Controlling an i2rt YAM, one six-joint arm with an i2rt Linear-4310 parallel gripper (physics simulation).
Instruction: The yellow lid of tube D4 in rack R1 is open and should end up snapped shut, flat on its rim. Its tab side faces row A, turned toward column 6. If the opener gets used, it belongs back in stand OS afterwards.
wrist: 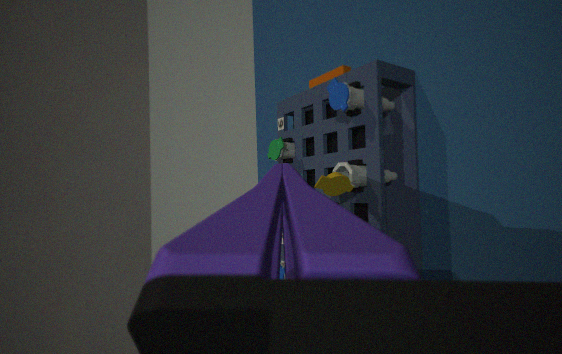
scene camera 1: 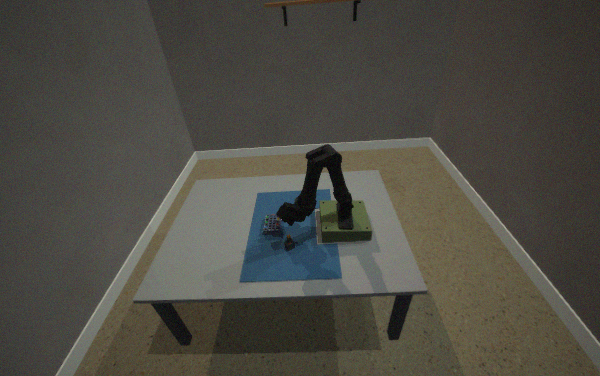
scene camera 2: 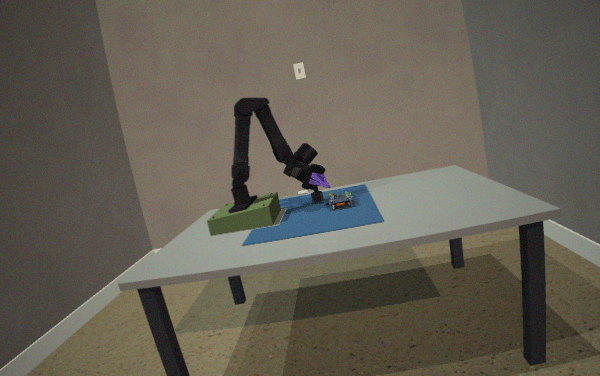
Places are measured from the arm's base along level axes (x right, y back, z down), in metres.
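Pixels of known places: gripper, fingertip midpoint: [wrist: 282,176] [scene camera 1: 277,213] [scene camera 2: 329,187]; arm's base, origin of the base link: [scene camera 1: 344,215] [scene camera 2: 243,204].
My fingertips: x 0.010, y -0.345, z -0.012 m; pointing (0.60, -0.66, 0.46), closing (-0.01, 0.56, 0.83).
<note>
Ahead of a thing's pixels: the offset from my fingertips to its middle. "spot": to the spot under its first point. Level surfaces: height alone.
The yellow lid @[dx -0.004, dy +0.000, dz +0.030 m] [wrist: 334,184] is open in the wrist view, hanging off the white rim of its tube @[spot: dx +0.000, dy +0.001, dz +0.042 m] [wrist: 357,176] in the rack @[dx -0.006, dy -0.033, dz +0.049 m] [wrist: 372,125] [scene camera 1: 271,232] [scene camera 2: 342,202]. The lid is tilted out, not on the rim. My gripper [wrist: 282,176] [scene camera 2: 329,187] is shut and empty, its purple fingertips pressed together. It is above the table, near the rack, on the arm-base side. In the wrist view its fingers hide part of the rack's lower area. The opener stand [scene camera 1: 289,243] [scene camera 2: 317,197] stands on the mat beside the rack; its orange top shows in scene camera 1.
Tubes with a blue lid @[dx +0.040, dy -0.005, dz +0.039 m] [wrist: 338,95] and a green lid @[dx +0.018, dy -0.063, dz +0.037 m] [wrist: 276,149] stand in the same rack. An orange piece @[spot: dx +0.059, dy -0.030, dz +0.055 m] [wrist: 330,76] is on the rack's side. The blue mat @[dz +0.079 m] [scene camera 1: 300,270] [scene camera 2: 362,217] lies on the table; the green arm base [scene camera 1: 347,233] [scene camera 2: 245,222] is at its edge.
</note>
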